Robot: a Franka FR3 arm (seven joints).
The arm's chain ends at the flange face. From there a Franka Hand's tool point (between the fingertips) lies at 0.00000 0.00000 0.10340 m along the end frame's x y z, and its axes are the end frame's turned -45 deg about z.
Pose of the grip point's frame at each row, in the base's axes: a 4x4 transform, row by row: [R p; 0 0 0 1], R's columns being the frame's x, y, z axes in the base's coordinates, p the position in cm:
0.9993 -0.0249 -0.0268 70.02; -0.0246 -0.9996 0.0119 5.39; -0.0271 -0.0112 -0.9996 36.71; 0 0 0 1
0.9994 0.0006 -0.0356 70.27; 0.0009 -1.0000 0.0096 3.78; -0.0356 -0.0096 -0.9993 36.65; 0 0 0 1
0.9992 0.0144 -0.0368 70.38; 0.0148 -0.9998 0.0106 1.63; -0.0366 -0.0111 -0.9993 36.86; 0 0 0 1
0.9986 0.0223 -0.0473 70.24; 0.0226 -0.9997 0.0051 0.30; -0.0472 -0.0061 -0.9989 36.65; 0 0 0 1
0.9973 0.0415 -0.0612 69.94; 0.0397 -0.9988 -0.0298 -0.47; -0.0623 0.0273 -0.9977 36.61; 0 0 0 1
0.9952 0.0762 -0.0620 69.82; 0.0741 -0.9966 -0.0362 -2.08; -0.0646 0.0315 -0.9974 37.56; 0 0 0 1
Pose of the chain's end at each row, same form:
0.6890 -0.7242 -0.0268 70.30; -0.7242 -0.6894 0.0119 5.27; -0.0271 0.0112 -0.9996 47.05; 0 0 0 1
0.7071 -0.7063 -0.0356 70.64; -0.7065 -0.7077 0.0096 3.68; -0.0320 0.0184 -0.9993 46.98; 0 0 0 1
0.7167 -0.6964 -0.0368 70.76; -0.6965 -0.7174 0.0106 1.52; -0.0337 0.0180 -0.9993 47.19; 0 0 0 1
0.7219 -0.6903 -0.0473 70.73; -0.6909 -0.7229 0.0051 0.25; -0.0377 0.0291 -0.9989 46.98; 0 0 0 1
0.7345 -0.6759 -0.0612 70.57; -0.6782 -0.7343 -0.0298 -0.16; -0.0247 0.0634 -0.9977 46.93; 0 0 0 1
0.7576 -0.6498 -0.0620 70.46; -0.6523 -0.7571 -0.0362 -1.71; -0.0234 0.0680 -0.9974 47.87; 0 0 0 1

